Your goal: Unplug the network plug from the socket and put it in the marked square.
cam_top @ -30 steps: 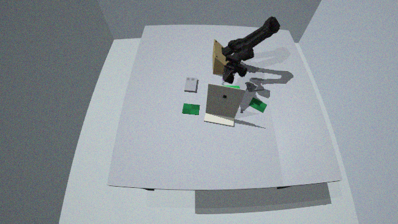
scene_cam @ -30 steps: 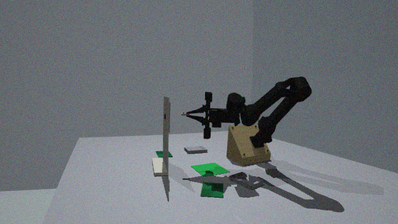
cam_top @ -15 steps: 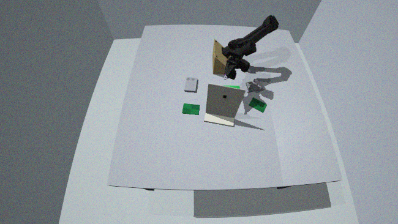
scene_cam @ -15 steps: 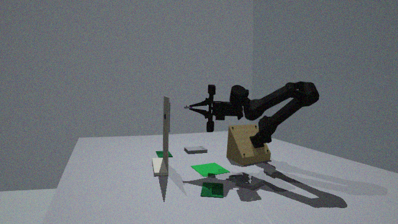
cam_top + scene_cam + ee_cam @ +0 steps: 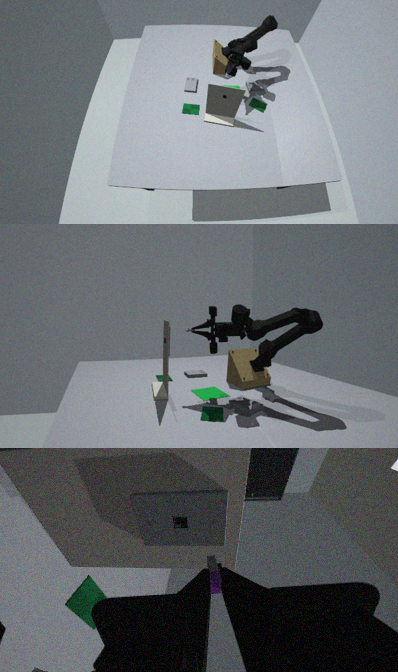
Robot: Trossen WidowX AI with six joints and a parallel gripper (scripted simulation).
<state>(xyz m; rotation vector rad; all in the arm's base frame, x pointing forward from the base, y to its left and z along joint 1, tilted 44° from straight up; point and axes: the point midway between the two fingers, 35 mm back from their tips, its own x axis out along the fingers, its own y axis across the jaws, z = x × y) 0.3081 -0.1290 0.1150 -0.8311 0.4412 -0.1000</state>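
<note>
The green marked square is 250 mm below my gripper tip, 60 mm to the left of it and 60 mm behind it. Also, from my gripper tip: upright grey panel (120 mm below, 110 mm ahead, 20 mm to the right); then purple plug (right at my gripper tip).
</note>
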